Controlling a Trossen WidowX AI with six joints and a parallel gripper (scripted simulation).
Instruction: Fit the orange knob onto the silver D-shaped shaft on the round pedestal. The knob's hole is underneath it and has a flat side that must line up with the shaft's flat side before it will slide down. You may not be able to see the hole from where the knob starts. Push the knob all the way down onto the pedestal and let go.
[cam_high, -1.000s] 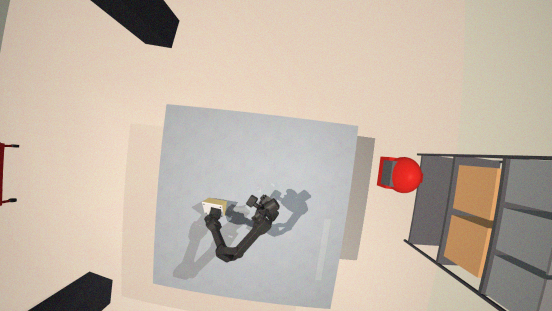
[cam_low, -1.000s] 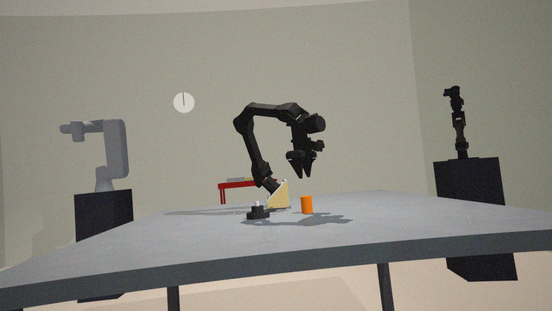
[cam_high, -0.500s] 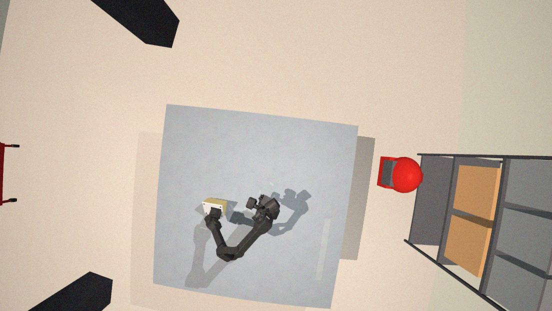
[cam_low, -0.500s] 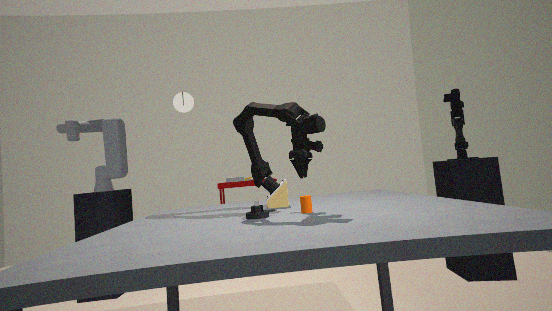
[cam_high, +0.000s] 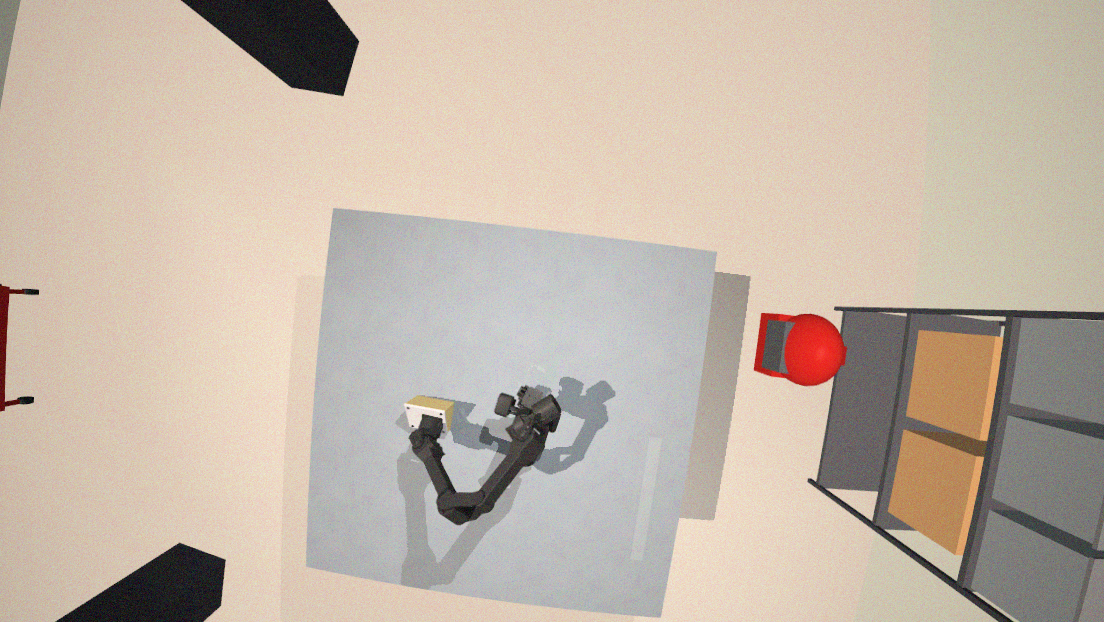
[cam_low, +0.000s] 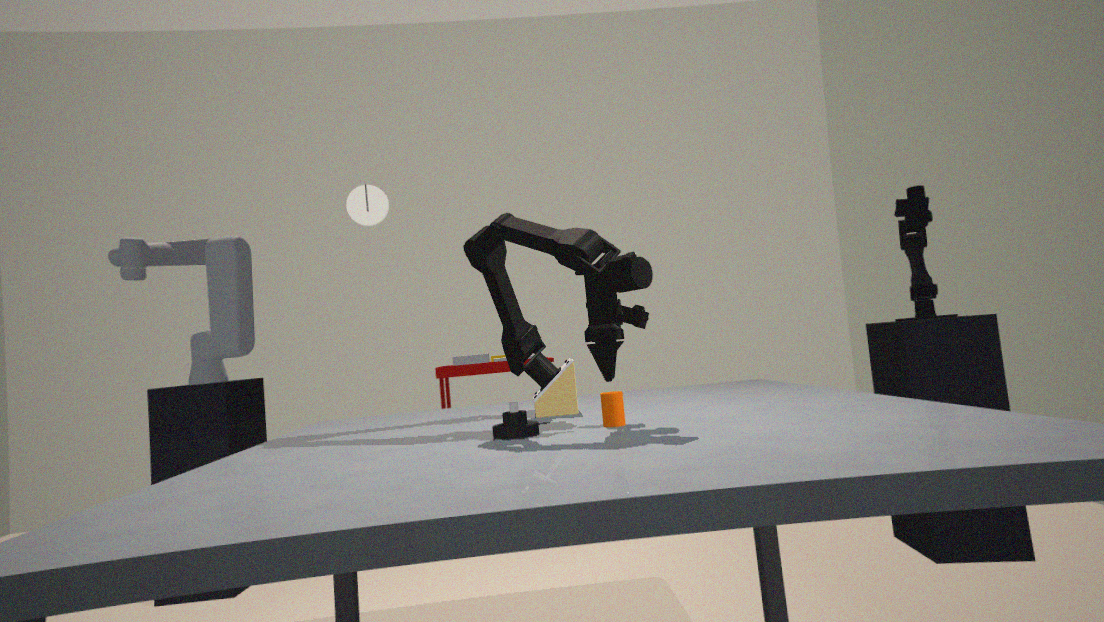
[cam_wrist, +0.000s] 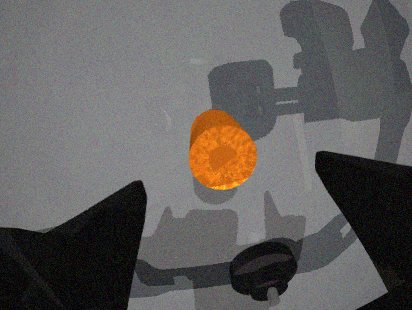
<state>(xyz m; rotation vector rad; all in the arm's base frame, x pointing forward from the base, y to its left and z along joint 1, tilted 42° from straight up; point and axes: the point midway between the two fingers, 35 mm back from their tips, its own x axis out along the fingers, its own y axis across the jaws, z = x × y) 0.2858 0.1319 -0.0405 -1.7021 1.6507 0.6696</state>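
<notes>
My gripper tip is now 4 cm above the orange knob. Also, from my gripper tip: round black pedestal 18 cm to the right, 5 cm below, 2 cm ahead.
</notes>
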